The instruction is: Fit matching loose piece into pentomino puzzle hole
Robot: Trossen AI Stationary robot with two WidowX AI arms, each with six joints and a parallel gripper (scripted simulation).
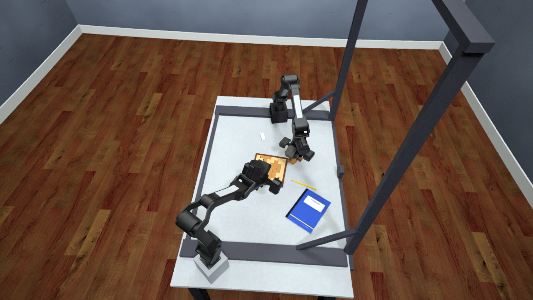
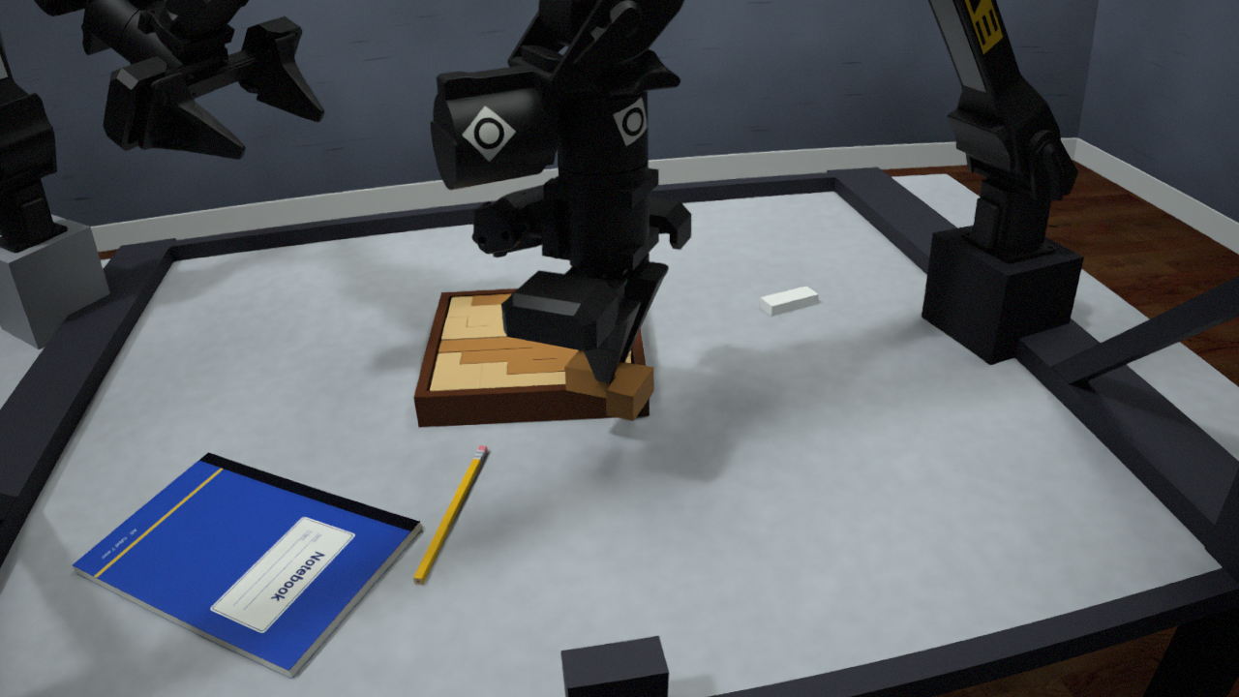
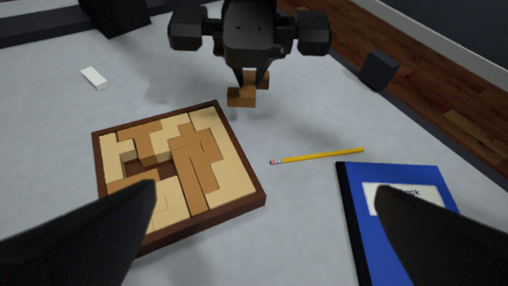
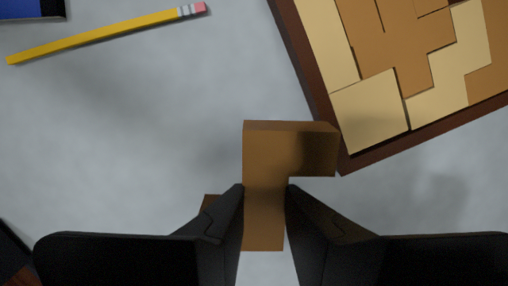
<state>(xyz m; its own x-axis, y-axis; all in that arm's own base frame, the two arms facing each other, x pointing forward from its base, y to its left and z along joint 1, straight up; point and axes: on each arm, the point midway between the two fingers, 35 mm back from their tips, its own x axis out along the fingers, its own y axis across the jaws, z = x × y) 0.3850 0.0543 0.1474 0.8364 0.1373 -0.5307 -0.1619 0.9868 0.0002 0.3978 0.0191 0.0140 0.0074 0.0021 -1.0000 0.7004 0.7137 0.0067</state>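
My right gripper is now 120 mm short of the wooden puzzle board, 90 mm above it and 80 mm to the right of it. The rest, counted from my right hand: yellow pencil 100 mm to the left, 100 mm below, 80 mm behind; white eraser 240 mm ahead, 150 mm to the right, 100 mm below.
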